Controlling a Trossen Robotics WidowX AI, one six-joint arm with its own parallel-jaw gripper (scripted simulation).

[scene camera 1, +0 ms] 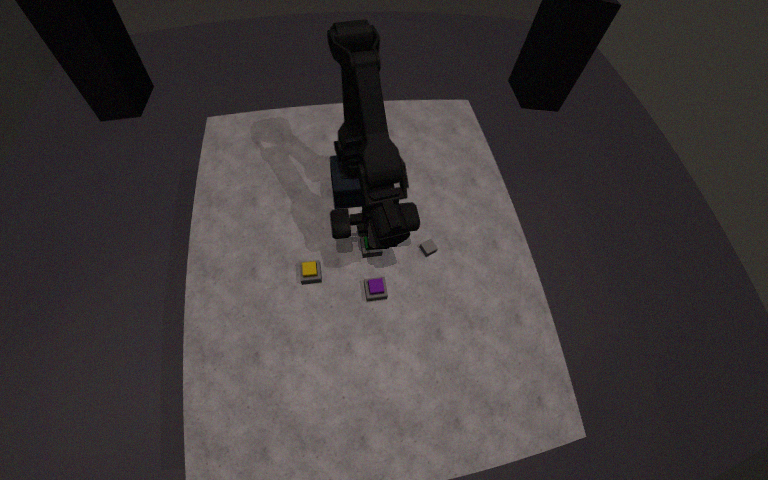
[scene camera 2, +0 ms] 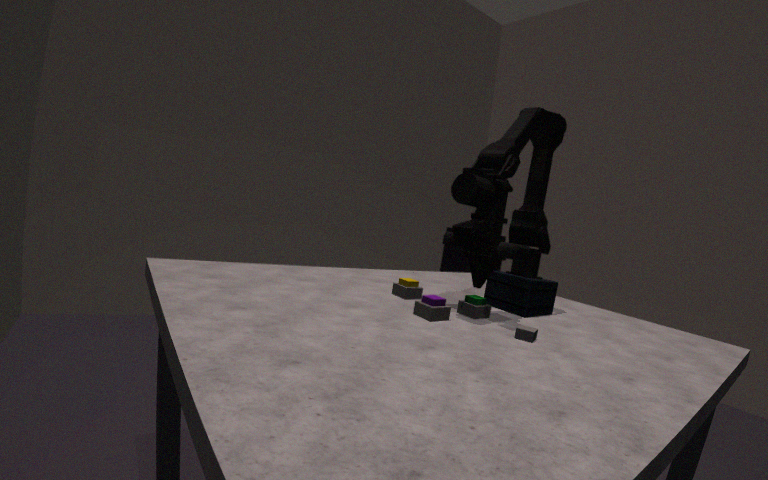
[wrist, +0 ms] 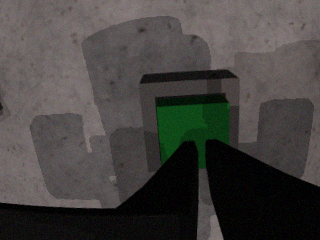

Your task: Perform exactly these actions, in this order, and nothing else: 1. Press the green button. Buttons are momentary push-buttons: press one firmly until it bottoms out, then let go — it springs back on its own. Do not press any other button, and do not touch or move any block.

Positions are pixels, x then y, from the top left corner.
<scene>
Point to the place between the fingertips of my gripper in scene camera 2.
At 477, 287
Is my gripper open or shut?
Shut.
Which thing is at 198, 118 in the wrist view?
A green button.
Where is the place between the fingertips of my gripper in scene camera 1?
372, 238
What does my gripper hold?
Nothing.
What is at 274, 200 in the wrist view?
My gripper.
</scene>
